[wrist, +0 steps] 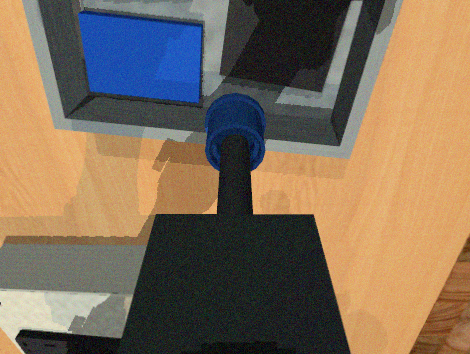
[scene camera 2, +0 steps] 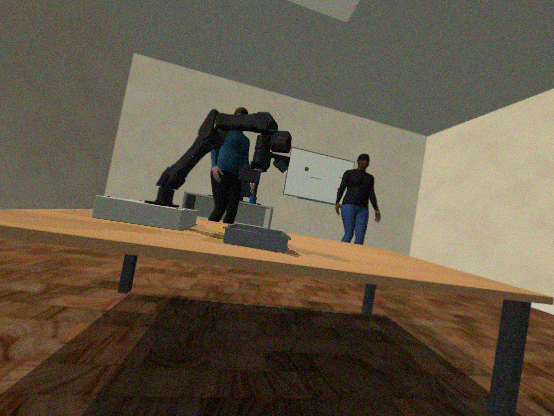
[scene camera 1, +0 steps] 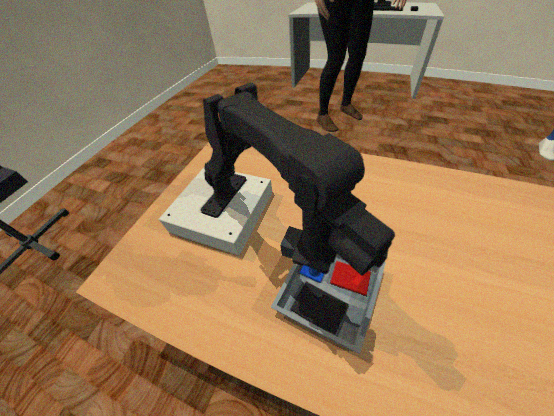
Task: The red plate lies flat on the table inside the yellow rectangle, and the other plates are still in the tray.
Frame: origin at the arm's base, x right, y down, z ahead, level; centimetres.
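Seen in the pictures: hand, its tool point: (wrist: 235, 121) (scene camera 2: 252, 203) (scene camera 1: 314, 270); arm's base, origin of its link: (wrist: 97, 349) (scene camera 2: 163, 205) (scene camera 1: 225, 194).
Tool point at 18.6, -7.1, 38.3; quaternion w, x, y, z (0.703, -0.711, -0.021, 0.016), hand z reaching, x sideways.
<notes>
Pixels of each thing's top centre, then the offset from my tool point to it, as dx, dy, dz. Level surfaces: height alone.
- red plate, centre of its top: (scene camera 1: 350, 276) -7.8, +13.1, +8.7
- grey tray, centre of its top: (scene camera 1: 331, 283) (scene camera 2: 258, 229) -2.3, +9.4, +4.2
- blue plate, centre of its top: (wrist: 142, 61) (scene camera 1: 316, 263) -8.4, +13.1, -1.5
- larger black plate, centre of its top: (scene camera 1: 319, 306) +3.2, +13.2, +3.1
- wooden table, height of its surface: dy +14.4
The red plate (scene camera 1: 351, 278) lies flat in the grey tray (scene camera 1: 317, 330) (scene camera 2: 256, 239) (wrist: 125, 130). A blue plate (scene camera 1: 305, 273) (wrist: 145, 57) and a larger black plate (scene camera 1: 320, 307) (wrist: 285, 50) also lie in it. A sliver of the yellow rectangle (scene camera 2: 221, 227) shows behind the tray in scene camera 2; in scene camera 1 it does not show. My blue suction cup (scene camera 1: 314, 270) (scene camera 2: 253, 199) (wrist: 235, 125) is off and carries no plate. It hangs above the tray, near the blue plate in scene camera 1. The arm hides the tray's far side there.
The arm's pale base block (scene camera 1: 200, 220) (scene camera 2: 145, 212) (wrist: 55, 267) stands on the wooden table (scene camera 1: 165, 280) (scene camera 2: 350, 260), left of the tray. The tray walls rise around the plates. Two people (scene camera 2: 230, 155) (scene camera 2: 357, 190) stand beyond the table.
</notes>
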